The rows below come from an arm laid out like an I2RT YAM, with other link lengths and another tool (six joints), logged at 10 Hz.
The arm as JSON. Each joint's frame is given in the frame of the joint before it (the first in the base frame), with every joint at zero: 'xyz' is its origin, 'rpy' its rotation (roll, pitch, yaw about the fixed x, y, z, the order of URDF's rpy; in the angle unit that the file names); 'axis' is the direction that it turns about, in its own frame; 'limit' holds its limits. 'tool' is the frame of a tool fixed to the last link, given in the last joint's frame.
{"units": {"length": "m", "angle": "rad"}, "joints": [
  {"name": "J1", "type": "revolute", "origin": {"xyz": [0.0, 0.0, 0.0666], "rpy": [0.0, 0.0, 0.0]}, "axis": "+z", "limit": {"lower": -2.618, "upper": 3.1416}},
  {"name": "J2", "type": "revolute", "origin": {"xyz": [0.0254, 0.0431, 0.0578], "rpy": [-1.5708, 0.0, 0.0]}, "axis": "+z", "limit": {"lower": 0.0, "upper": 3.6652}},
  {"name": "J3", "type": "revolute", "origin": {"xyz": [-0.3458, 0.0, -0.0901], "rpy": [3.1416, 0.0, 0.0]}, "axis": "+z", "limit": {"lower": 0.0, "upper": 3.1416}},
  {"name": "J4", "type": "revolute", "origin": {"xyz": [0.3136, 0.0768, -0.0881], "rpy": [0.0, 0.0, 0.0]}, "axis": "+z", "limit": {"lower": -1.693, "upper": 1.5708}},
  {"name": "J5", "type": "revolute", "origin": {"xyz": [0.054, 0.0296, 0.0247], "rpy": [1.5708, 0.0, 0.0]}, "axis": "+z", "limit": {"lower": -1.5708, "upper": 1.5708}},
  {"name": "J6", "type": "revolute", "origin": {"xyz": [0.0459, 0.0, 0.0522], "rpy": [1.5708, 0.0, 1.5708]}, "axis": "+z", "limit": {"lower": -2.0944, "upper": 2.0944}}
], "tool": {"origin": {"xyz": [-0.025, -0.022, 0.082], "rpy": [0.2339, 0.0, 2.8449]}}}
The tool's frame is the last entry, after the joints.
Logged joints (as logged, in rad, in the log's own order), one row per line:
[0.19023, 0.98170, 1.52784, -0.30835, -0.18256, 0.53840]
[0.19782, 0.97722, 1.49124, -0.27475, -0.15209, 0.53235]
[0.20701, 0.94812, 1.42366, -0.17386, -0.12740, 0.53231]
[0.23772, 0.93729, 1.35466, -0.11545, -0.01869, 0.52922]
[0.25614, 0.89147, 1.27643, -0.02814, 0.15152, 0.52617]
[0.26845, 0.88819, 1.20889, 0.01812, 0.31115, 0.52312]
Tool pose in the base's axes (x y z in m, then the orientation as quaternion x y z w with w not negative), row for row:
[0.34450, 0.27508, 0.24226, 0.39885, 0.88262, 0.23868, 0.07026]
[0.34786, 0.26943, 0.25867, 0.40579, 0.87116, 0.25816, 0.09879]
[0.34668, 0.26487, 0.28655, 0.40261, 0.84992, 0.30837, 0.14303]
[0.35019, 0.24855, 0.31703, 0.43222, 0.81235, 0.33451, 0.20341]
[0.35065, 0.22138, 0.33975, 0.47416, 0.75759, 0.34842, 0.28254]
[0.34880, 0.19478, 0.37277, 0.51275, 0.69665, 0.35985, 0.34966]
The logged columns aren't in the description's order. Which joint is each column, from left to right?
Columns, left to right: J6, J3, J2, J4, J5, J1.
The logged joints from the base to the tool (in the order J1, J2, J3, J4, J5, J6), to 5 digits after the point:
[0.53840, 1.52784, 0.98170, -0.30835, -0.18256, 0.19023]
[0.53235, 1.49124, 0.97722, -0.27475, -0.15209, 0.19782]
[0.53231, 1.42366, 0.94812, -0.17386, -0.12740, 0.20701]
[0.52922, 1.35466, 0.93729, -0.11545, -0.01869, 0.23772]
[0.52617, 1.27643, 0.89147, -0.02814, 0.15152, 0.25614]
[0.52312, 1.20889, 0.88819, 0.01812, 0.31115, 0.26845]

